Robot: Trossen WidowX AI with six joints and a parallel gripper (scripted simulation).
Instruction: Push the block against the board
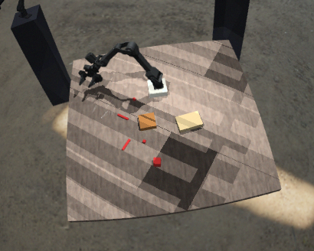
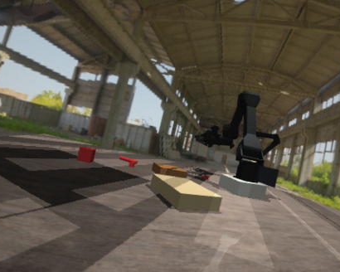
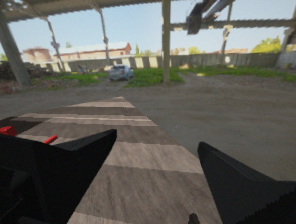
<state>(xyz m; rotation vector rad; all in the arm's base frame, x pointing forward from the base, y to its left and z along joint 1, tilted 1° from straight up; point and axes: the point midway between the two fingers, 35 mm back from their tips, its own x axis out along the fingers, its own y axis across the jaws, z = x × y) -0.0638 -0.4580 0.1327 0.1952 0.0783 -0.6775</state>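
Now: the orange square block 28 cm ahead of my gripper tip, 35 cm to the left of it and 16 cm below it. The rest, counted from my gripper tip: tan board: 34 cm ahead, 60 cm to the left, 16 cm below.
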